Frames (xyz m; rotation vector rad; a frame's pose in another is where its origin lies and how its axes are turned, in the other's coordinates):
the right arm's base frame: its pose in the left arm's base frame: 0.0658 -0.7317 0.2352 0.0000 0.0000 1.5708
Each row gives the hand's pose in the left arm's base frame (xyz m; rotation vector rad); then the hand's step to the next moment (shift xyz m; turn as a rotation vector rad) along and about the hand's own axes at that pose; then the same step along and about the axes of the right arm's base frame.
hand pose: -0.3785 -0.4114 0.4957 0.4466 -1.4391 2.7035
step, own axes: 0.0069 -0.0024 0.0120 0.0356 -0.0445 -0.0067
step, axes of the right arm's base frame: -0.0091 0.0034 0.0101 0.0274 0.0278 0.0420
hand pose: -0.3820 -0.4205 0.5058 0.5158 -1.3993 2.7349
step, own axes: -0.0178 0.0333 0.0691 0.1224 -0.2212 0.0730
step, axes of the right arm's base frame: -0.0724 -0.0304 0.0059 0.0586 0.0572 0.2501
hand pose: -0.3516 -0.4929 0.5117 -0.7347 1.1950 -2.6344
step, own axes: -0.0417 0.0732 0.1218 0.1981 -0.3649 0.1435
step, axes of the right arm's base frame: -0.1159 -0.0922 -0.0013 0.0827 0.0797 0.4240
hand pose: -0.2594 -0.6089 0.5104 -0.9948 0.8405 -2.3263
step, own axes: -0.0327 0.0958 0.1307 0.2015 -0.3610 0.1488
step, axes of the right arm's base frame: -0.0924 -0.1367 -0.0098 0.0760 0.0771 0.4258
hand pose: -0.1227 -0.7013 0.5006 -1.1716 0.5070 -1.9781
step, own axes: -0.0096 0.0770 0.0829 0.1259 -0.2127 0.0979
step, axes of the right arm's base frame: -0.0371 -0.1063 -0.0150 0.0396 0.0386 0.2600
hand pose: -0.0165 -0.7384 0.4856 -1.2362 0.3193 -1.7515
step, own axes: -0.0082 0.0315 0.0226 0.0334 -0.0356 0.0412
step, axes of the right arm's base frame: -0.0036 -0.0364 -0.0153 0.0039 -0.0138 0.0623
